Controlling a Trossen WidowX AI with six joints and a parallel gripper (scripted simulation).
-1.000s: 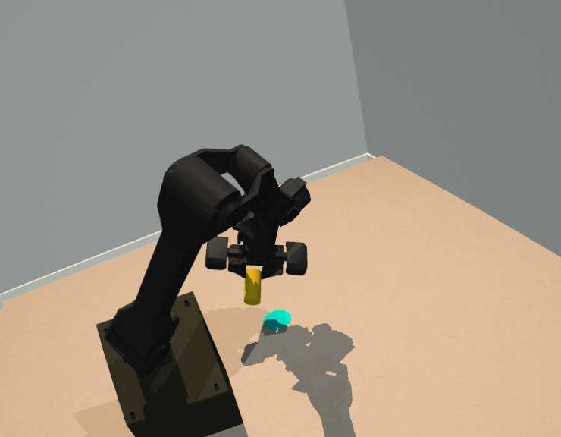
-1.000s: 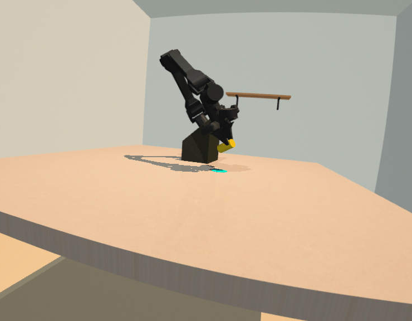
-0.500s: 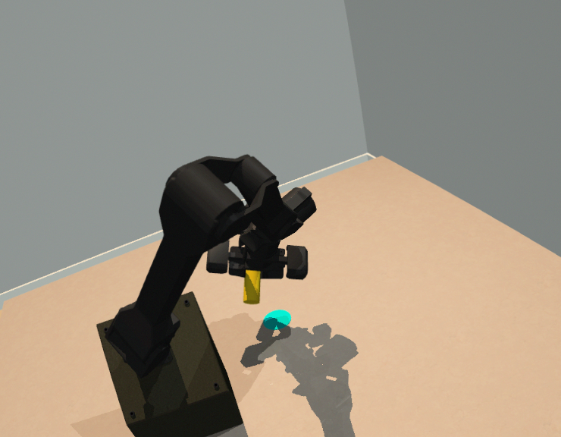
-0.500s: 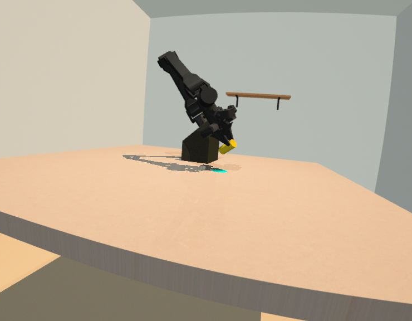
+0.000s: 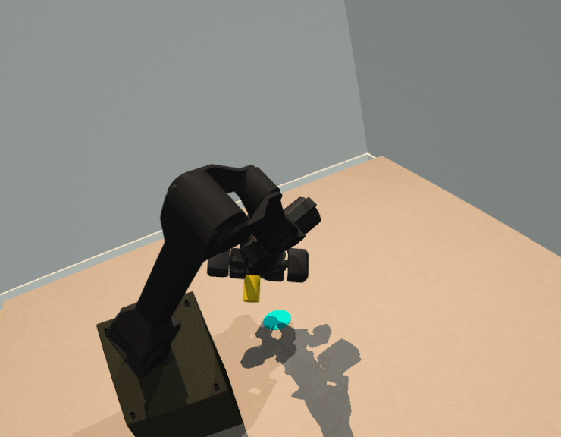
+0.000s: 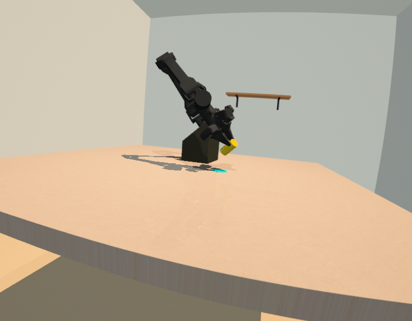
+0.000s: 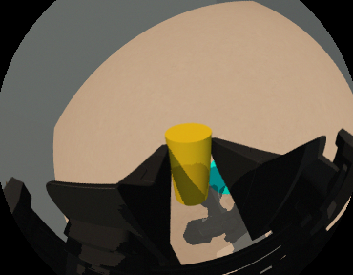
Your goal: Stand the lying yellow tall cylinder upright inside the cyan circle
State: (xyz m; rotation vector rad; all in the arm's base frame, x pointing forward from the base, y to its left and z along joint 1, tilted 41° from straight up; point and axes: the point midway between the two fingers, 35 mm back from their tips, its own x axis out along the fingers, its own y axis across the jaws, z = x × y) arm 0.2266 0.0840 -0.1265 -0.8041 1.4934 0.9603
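Now: gripper tip 2 cm short of the cyan circle, 4 cm to the left of it and 11 cm above it. Also, from my gripper tip: yellow tall cylinder 1 cm behind, 1 cm to the right, 2 cm below.
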